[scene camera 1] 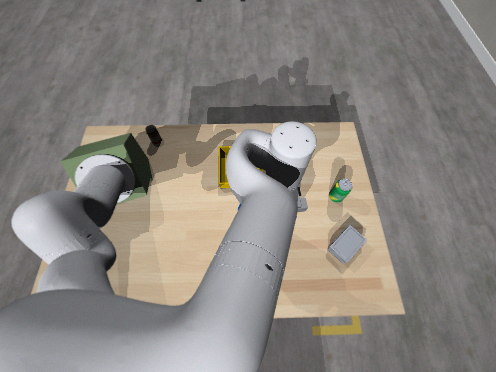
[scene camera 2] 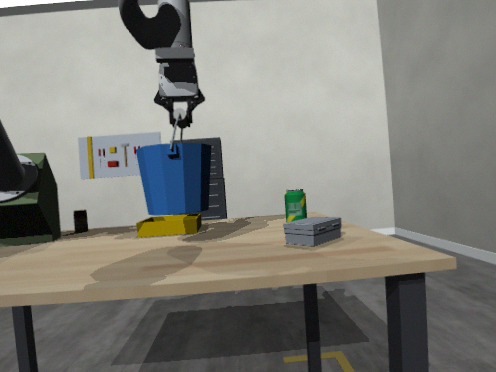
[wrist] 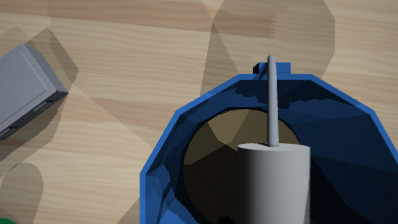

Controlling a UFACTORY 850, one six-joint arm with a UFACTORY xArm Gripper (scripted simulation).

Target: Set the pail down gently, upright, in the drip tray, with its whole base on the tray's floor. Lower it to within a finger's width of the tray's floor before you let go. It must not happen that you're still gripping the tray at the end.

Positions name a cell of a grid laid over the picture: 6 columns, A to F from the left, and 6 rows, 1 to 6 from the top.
Note:
In view: my gripper (scene camera 2: C3), a yellow drip tray (scene camera 2: C4), a grey case (scene camera 2: D4) and a blue pail (scene camera 2: C3).
The grey case shows as well in scene camera 1 (scene camera 1: E4). The blue pail is seen too in the wrist view (wrist: C5). The wrist view misses the yellow drip tray: it is out of frame.

